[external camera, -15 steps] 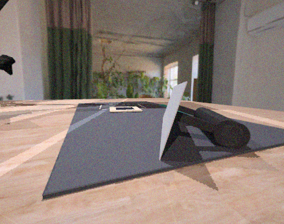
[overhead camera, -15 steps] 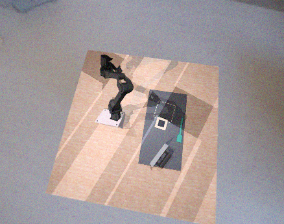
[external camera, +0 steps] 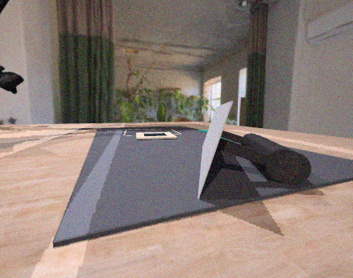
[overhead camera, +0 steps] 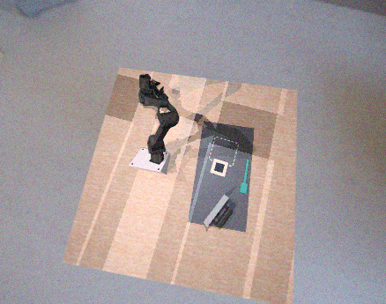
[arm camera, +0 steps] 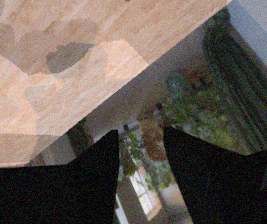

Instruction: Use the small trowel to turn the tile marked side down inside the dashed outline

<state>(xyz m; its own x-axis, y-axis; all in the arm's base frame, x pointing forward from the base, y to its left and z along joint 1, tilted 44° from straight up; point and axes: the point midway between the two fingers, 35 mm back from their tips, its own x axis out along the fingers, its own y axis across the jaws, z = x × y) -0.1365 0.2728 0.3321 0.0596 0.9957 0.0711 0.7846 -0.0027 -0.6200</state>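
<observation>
Now: gripper tip 670 mm short of the teal trowel, 390 mm to the left of it and 130 mm above it. Round my gripper tip: grey mat: 530 mm ahead, 390 mm to the right, 150 mm below; square tile: 500 mm ahead, 370 mm to the right, 130 mm below.
</observation>
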